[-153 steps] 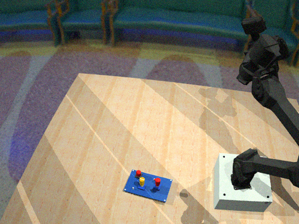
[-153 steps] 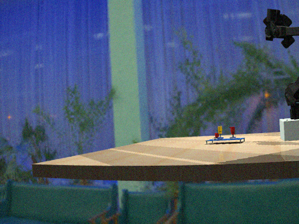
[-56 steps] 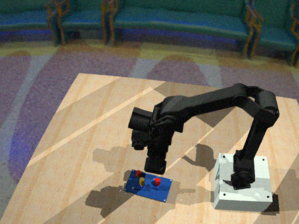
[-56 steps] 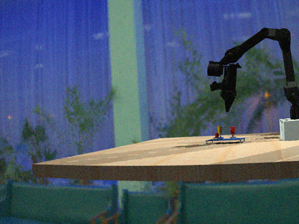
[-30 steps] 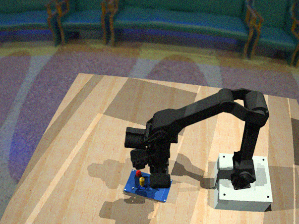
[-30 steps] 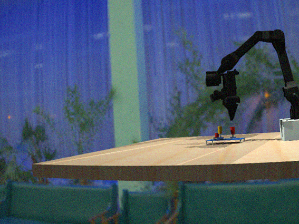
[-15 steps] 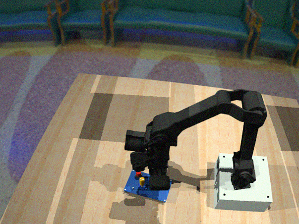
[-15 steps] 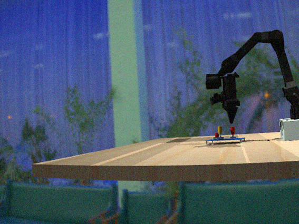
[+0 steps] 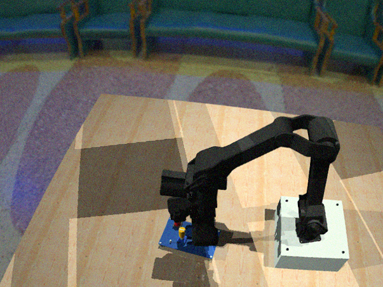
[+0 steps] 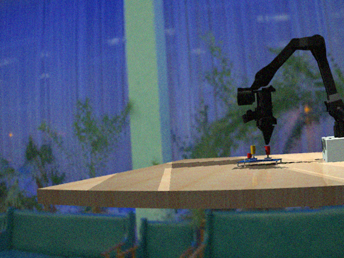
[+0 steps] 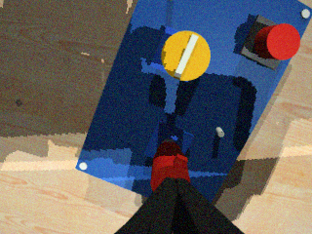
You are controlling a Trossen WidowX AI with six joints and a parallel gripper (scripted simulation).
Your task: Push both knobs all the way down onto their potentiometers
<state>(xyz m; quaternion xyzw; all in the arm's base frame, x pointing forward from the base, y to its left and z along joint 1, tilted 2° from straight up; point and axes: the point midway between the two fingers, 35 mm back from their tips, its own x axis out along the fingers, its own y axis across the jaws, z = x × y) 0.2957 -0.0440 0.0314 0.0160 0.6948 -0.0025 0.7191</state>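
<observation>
Now: gripper tip 2 cm above the red knob. Also, from my gripper tip: yellow knob 5 cm ahead, 1 cm below.
</observation>
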